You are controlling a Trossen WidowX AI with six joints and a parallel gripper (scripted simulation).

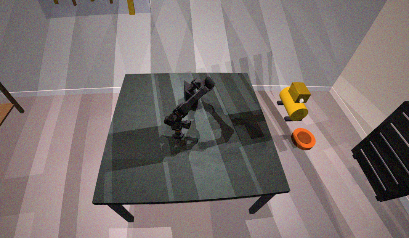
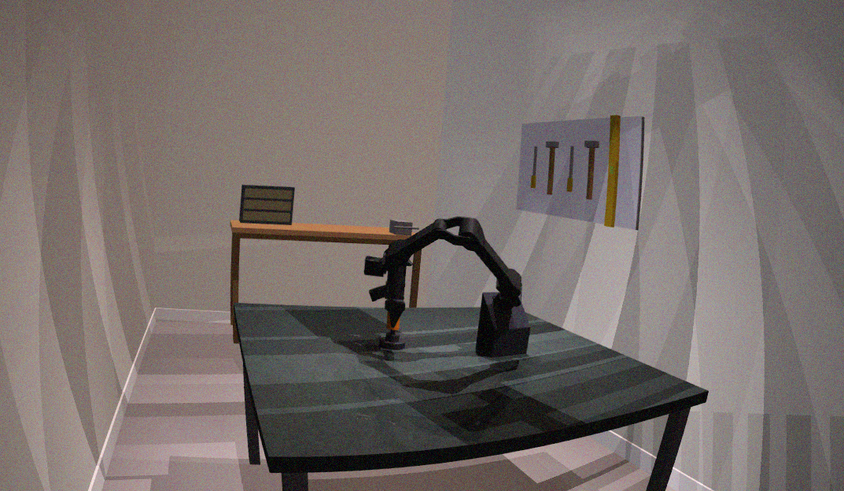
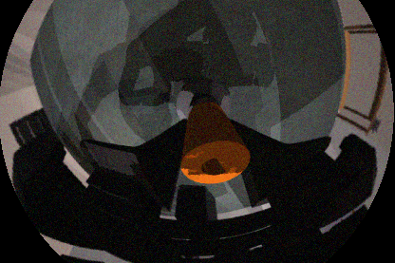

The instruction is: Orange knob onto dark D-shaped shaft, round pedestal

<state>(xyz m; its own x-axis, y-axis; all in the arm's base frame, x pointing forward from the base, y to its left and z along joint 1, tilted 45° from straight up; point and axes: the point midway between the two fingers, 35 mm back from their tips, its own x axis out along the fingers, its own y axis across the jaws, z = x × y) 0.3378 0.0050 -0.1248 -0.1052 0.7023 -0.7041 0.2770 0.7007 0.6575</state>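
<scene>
The orange knob lies 2 cm above my gripper tip. The rest, counted from my gripper tip: round pedestal 4 cm below.
</scene>
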